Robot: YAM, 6 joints.
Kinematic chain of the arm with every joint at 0, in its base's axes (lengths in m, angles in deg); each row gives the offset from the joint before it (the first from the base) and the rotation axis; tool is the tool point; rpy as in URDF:
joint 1: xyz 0 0 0.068 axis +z
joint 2: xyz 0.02 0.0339 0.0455 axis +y
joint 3: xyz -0.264 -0.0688 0 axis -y
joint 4: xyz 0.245 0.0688 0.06 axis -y
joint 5: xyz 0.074 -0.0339 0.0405 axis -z
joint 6: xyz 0.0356 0 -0.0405 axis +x
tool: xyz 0 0 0 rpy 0 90 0
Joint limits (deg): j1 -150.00..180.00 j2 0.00..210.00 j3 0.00..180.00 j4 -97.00..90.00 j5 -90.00..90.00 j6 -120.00..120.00
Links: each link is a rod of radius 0.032 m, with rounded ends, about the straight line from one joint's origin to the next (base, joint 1, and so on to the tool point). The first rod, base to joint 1, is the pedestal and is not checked.
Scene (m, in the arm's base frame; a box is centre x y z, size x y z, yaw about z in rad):
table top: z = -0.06
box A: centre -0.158 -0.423 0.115 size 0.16 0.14 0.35 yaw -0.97
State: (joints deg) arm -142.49 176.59 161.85 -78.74 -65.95 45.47
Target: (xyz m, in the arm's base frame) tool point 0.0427 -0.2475 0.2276
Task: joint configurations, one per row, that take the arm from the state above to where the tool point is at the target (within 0.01 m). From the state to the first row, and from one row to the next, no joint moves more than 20 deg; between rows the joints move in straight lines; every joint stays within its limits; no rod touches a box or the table.
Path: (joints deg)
1: -143.43 157.35 151.40 -79.19 -57.70 46.53
2: -144.37 138.11 140.95 -79.64 -49.46 47.58
3: -145.31 118.87 130.49 -80.08 -41.21 48.64
4: -146.24 99.64 120.04 -80.53 -32.97 49.70
5: -147.18 80.40 109.59 -80.98 -24.72 50.76
6: -148.12 61.16 99.14 -81.43 -16.48 51.81
7: -149.06 41.92 88.68 -81.88 -8.23 52.87
8: -150.00 22.68 78.23 -82.32 0.01 53.93
9: -134.26 41.92 76.00 -85.99 -14.30 51.81
10: -118.53 61.16 73.76 -89.66 -28.61 49.70
11: -102.79 80.40 71.52 -93.33 -42.93 47.58
12: -87.06 99.64 69.29 -97.00 -57.24 45.47

